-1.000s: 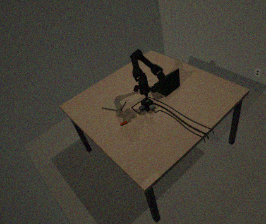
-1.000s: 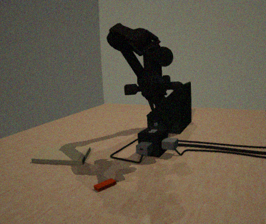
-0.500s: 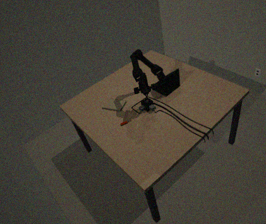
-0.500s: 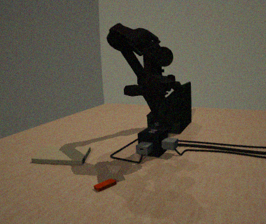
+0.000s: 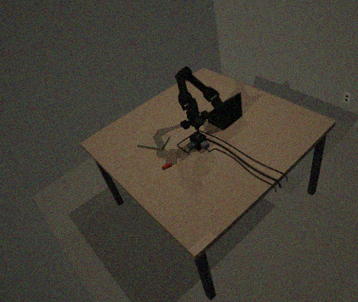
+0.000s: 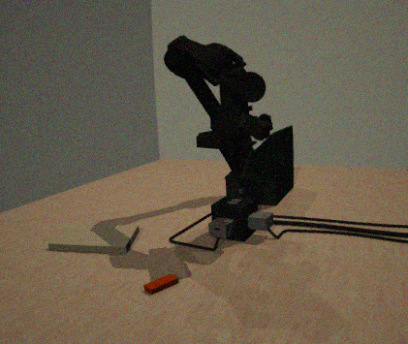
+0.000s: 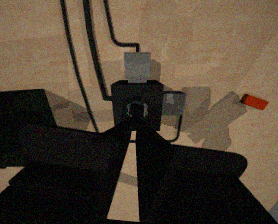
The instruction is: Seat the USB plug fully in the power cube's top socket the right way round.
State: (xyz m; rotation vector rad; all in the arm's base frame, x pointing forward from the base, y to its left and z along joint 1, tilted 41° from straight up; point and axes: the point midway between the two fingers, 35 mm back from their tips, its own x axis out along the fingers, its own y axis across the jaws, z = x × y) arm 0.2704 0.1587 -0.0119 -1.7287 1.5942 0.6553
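Right now my gripper tip is 1 cm to the right of the USB plug and 1 cm above it. The rest, counted from my gripper tip: orange block: 27 cm ahead, 1 cm to the left, 13 cm below.
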